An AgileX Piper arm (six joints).
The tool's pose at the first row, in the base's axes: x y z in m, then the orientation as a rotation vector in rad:
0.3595, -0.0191, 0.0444, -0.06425, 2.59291, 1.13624
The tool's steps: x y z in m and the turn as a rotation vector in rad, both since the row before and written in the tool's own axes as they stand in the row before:
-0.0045, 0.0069, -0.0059, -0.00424, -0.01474, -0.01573
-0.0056, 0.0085, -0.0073, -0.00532, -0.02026, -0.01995
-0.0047, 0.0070, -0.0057, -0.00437, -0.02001, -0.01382
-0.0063, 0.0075, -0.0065, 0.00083, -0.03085, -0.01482
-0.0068, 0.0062, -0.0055, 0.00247, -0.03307, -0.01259
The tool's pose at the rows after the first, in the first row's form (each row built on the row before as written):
0.3611, -0.0190, 0.0544, -0.07679, 2.57266, 1.13254
0.3629, -0.0190, 0.0668, -0.09156, 2.54560, 1.12728
0.3642, -0.0188, 0.0769, -0.09833, 2.52124, 1.12306
0.3664, -0.0190, 0.0884, -0.09856, 2.48984, 1.10937
0.3693, -0.0195, 0.0987, -0.09430, 2.45805, 1.09405

